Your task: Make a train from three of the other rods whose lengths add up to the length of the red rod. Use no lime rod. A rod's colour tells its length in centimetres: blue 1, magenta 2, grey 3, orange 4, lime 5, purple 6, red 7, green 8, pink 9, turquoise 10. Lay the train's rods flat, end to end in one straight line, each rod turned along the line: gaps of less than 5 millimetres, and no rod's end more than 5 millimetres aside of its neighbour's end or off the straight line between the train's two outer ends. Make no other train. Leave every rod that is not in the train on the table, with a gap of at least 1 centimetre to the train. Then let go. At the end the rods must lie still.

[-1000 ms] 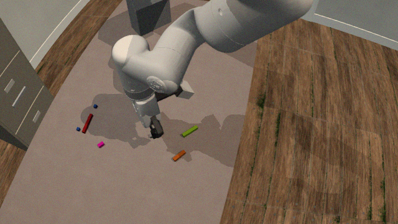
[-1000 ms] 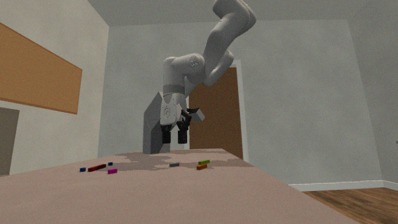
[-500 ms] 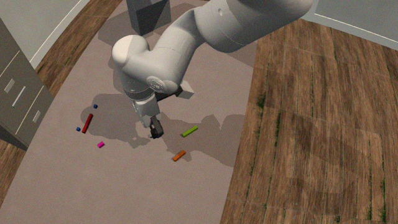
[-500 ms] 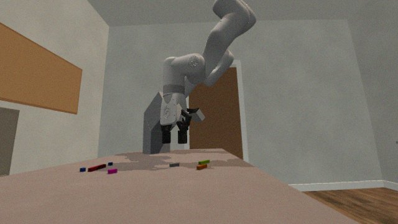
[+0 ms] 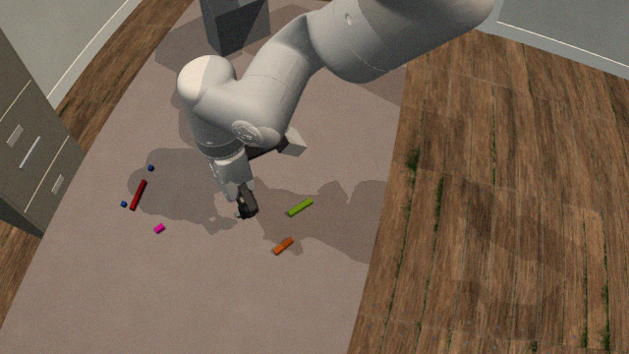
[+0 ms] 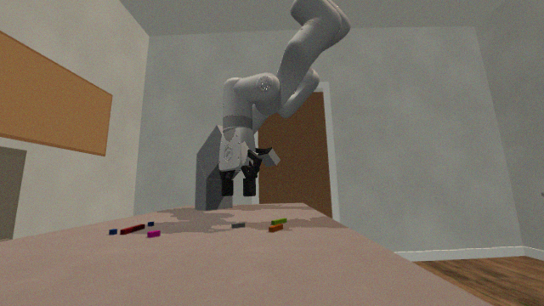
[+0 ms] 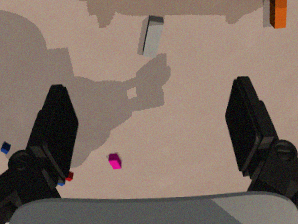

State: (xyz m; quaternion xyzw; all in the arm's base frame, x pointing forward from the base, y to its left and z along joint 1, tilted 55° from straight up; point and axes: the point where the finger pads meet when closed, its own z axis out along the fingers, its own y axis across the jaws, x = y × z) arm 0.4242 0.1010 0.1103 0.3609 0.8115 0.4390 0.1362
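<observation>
The red rod lies 220 mm to the right of my hand, 80 mm below it and 70 mm ahead of it. The rest, counted from my hand: lime rod (90 mm to the left, 80 mm below, 50 mm behind); grey rod (80 mm below); orange rod (100 mm to the left, 80 mm below, 30 mm ahead).
</observation>
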